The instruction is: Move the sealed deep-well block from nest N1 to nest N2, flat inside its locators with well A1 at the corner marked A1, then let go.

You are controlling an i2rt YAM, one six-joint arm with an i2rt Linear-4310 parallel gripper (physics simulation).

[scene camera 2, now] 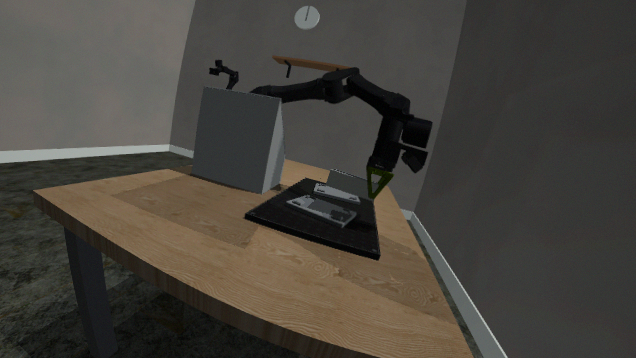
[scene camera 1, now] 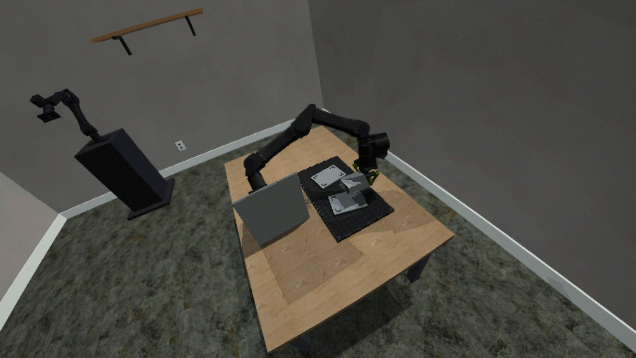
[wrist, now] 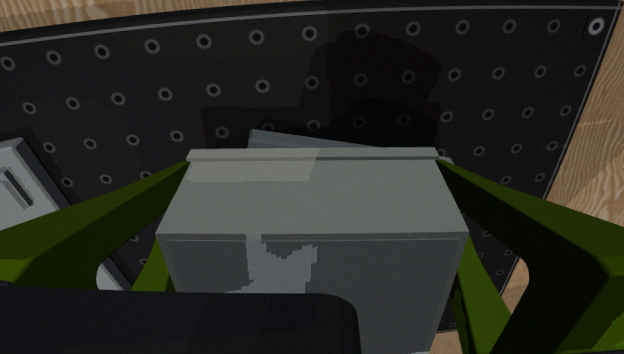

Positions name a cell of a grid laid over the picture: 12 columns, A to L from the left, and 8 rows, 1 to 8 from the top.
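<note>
Grey deep-well block (scene camera 2: G5) (wrist: H6): carried by the gripper (scene camera 2: H5) (wrist: G4). The block touches nothing else.
</note>
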